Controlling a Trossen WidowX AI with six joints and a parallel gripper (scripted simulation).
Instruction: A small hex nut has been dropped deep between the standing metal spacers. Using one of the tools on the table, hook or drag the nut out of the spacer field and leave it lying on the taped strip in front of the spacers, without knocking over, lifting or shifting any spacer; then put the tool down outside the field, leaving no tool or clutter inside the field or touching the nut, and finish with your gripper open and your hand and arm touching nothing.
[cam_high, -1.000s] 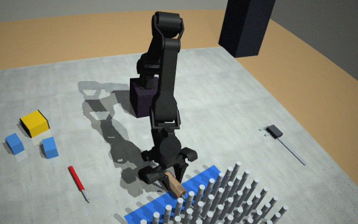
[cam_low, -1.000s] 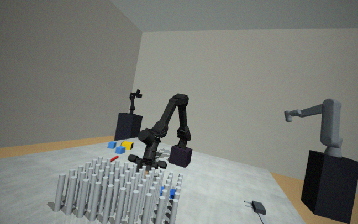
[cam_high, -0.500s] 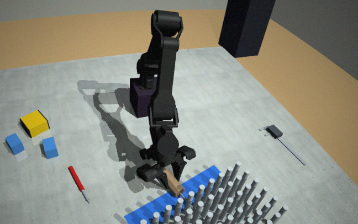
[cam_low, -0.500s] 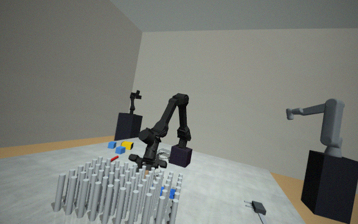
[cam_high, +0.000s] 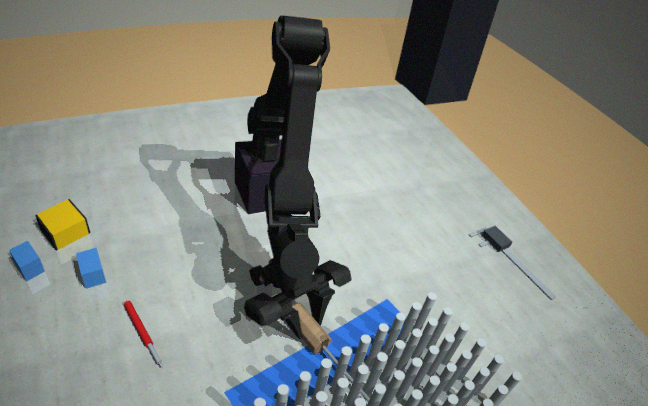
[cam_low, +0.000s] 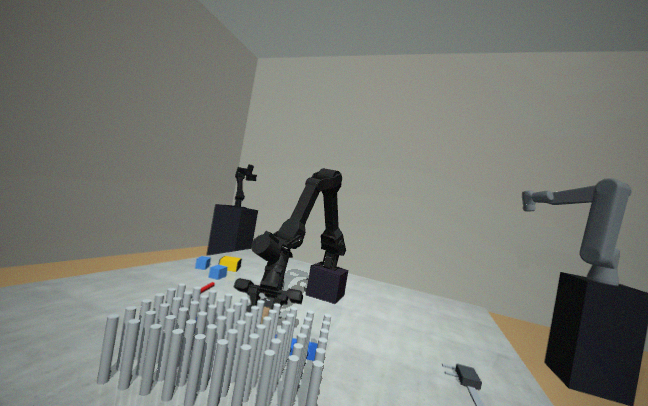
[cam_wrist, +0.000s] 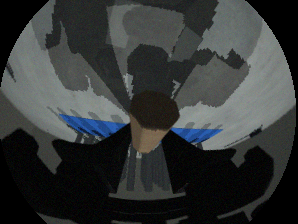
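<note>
Now: the blue taped strip 6 cm ahead of my gripper tip, 1 cm to the left of it and 1 cm below it. From my gripper tip the other things lie so: yellow block 40 cm behind, 39 cm to the right, 1 cm above; then hook tool 10 cm ahead, 2 cm to the left; then red-handled screwdriver 7 cm behind, 27 cm to the right.
</note>
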